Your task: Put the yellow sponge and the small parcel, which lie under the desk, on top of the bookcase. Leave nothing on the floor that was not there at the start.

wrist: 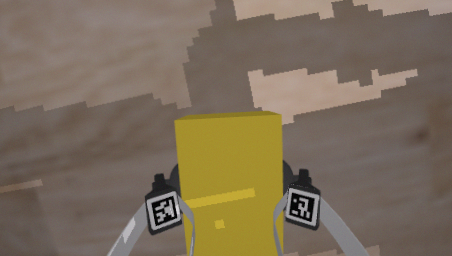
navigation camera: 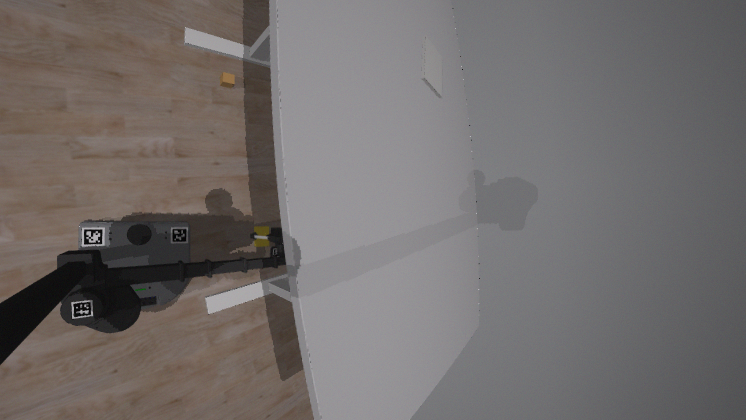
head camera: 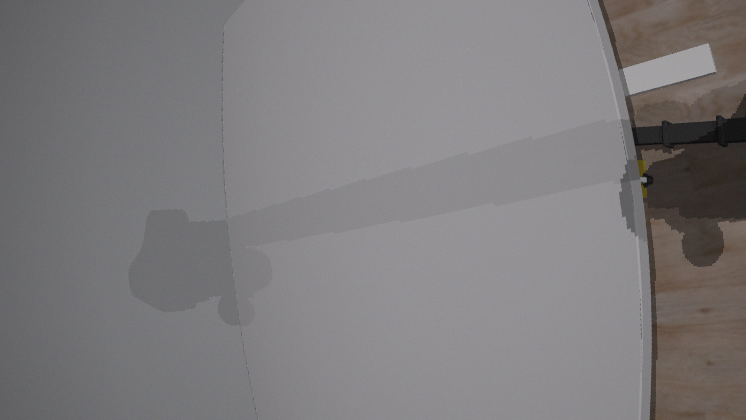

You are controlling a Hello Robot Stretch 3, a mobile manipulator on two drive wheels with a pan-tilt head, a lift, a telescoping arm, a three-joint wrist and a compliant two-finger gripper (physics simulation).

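Where they show: gripper, fingertip midpoint: (navigation camera: 259, 235); robot's base at its link origin: (navigation camera: 139, 233).
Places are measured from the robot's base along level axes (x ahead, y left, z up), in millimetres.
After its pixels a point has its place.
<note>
The yellow sponge (head camera: 644, 193) @(x 14, y -493, z 27 mm) (navigation camera: 262, 229) @(x 12, y -518, z 49 mm) (wrist: 230, 155) shows at the desk's front edge, partly hidden by the desk top in the head view. My gripper (head camera: 645, 180) @(x -22, y -524, z 2 mm) (navigation camera: 261, 237) @(x -22, y -524, z 2 mm) (wrist: 231, 176) @(x -22, y -524, z 2 mm) is shut on the sponge, with one fingertip against each long side in the wrist view. I cannot tell whether the sponge touches the floor. A small orange-brown box (navigation camera: 227, 79) @(x 733, y -294, z 50 mm), which looks like the small parcel, lies on the floor near the far desk leg in the navigation view, well away from my gripper. The bookcase does not show.
The white desk (head camera: 417, 313) @(x 127, y -415, z 951 mm) (navigation camera: 365, 130) @(x 224, y -315, z 951 mm) stands against a grey wall (head camera: 78, 156) @(x -88, y -1004, z 1260 mm) (navigation camera: 626, 156) @(x 249, y -949, z 1430 mm). A flat pale object (navigation camera: 432, 67) @(x 492, y -579, z 960 mm) lies on it. One desk foot (head camera: 670, 69) (navigation camera: 234, 297) is close beside my arm (head camera: 694, 131) @(x -105, y -253, z 358 mm) (navigation camera: 156, 272) @(x -98, y -43, z 362 mm); another foot (navigation camera: 214, 42) is near the small box.
</note>
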